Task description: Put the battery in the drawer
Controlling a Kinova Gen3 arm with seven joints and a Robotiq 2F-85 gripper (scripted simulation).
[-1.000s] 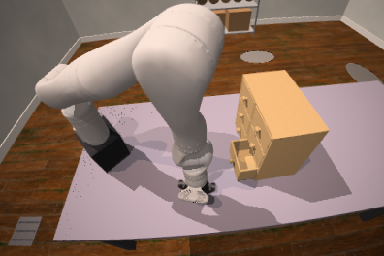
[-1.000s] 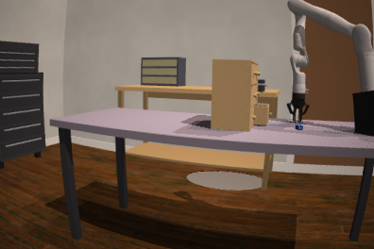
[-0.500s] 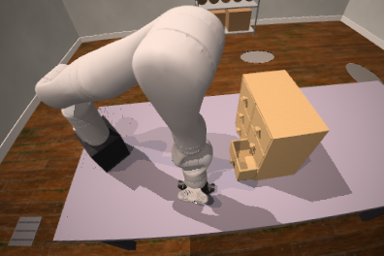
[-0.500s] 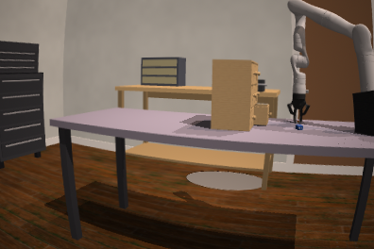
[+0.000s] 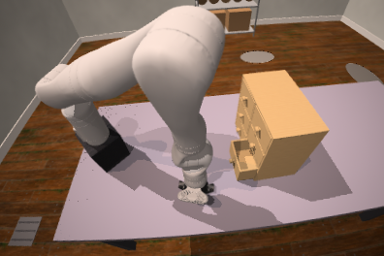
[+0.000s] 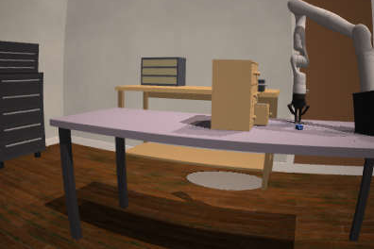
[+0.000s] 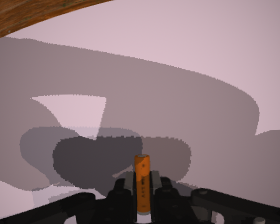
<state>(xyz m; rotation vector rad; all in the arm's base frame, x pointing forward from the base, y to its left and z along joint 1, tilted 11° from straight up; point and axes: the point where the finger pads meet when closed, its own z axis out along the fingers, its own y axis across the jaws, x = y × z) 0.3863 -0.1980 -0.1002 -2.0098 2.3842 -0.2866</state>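
Right now the AAA battery is 10 mm below my hand. From my hand the other things lie so: small blue object (10 mm behind, 200 mm to the left, 10 mm below).
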